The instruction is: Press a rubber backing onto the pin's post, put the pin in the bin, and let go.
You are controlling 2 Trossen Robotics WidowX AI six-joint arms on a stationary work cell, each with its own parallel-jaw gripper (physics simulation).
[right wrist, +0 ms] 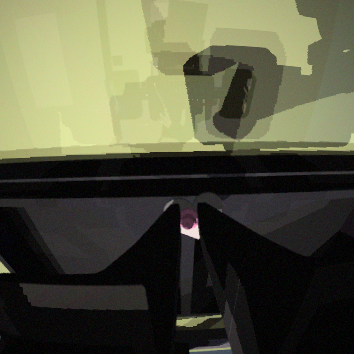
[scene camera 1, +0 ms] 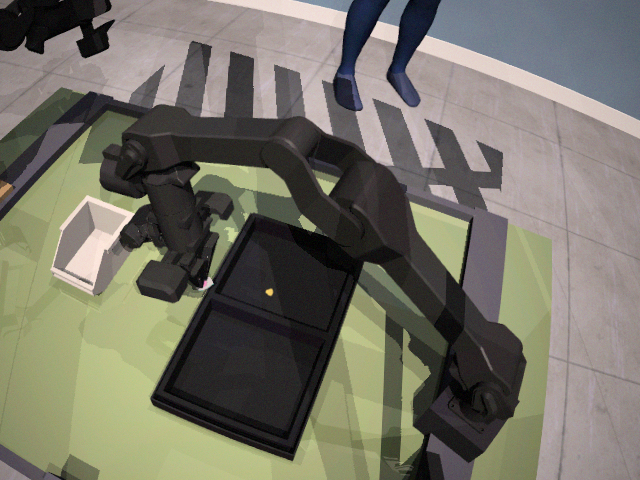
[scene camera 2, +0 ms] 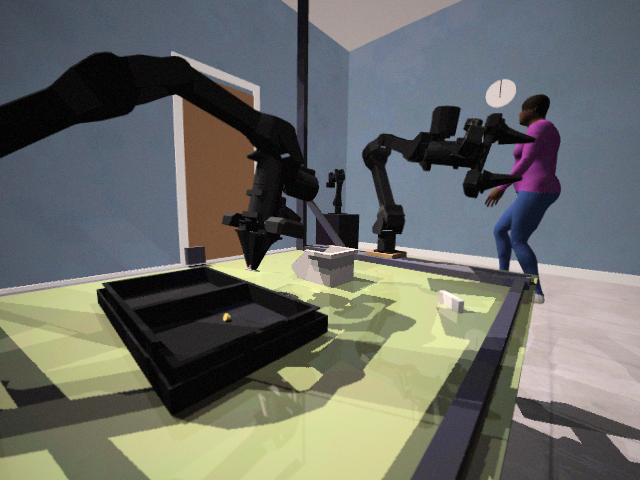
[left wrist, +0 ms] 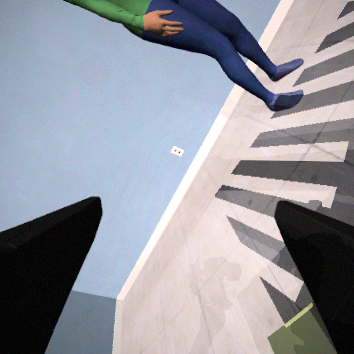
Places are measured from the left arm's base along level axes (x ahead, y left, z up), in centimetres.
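Where they show: left gripper, fingertip midpoint: [scene camera 2: 528,159] [left wrist: 189,207]; right gripper, fingertip midpoint: [right wrist: 187,211] [scene camera 1: 201,283] [scene camera 2: 251,269]; left arm's base, link origin: [scene camera 2: 386,251]; right arm's base, link origin: [scene camera 1: 476,404].
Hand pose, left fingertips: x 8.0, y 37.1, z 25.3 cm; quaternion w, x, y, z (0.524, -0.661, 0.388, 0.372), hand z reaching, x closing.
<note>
Each offset is from my left fingertips to the top centre of the thing. "spot": to the spot under its first point.
The white pin {dx +44.4, dy -34.6, dz -21.7 cm} [scene camera 1: 208,284] [right wrist: 191,233] shows small, with a round pink rubber backing {dx +44.3, dy -35.4, dz -21.6 cm} [scene camera 1: 205,283] [scene camera 2: 249,267] [right wrist: 188,219] at its back, facing the right wrist camera. My right gripper [scene camera 1: 204,281] [scene camera 2: 251,268] [right wrist: 187,211] is shut on the pin, fingers pointing down, low over the green table, between the bin and the black tray. How far the backing sits on the post is hidden. The white bin {spot: dx +18.7, dy -35.6, dz -25.0 cm} [scene camera 1: 77,235] [scene camera 2: 330,268] stands upright beside my right gripper, at the picture's left in scene camera 1. My left gripper [scene camera 2: 527,158] [left wrist: 189,207] is wide open and empty, high above the table.
A two-compartment black tray {dx +54.6, dy -34.6, dz -24.8 cm} [scene camera 1: 222,424] [scene camera 2: 248,361] lies near the right gripper; a small yellow piece {dx +52.3, dy -28.9, dz -27.0 cm} [scene camera 1: 269,292] [scene camera 2: 226,317] lies in one compartment. A small white block {dx +19.6, dy -7.3, dz -26.5 cm} [scene camera 2: 451,301] stands near the table's dark edge frame [scene camera 1: 488,248] [scene camera 2: 460,408]. A person stands beyond the table.
</note>
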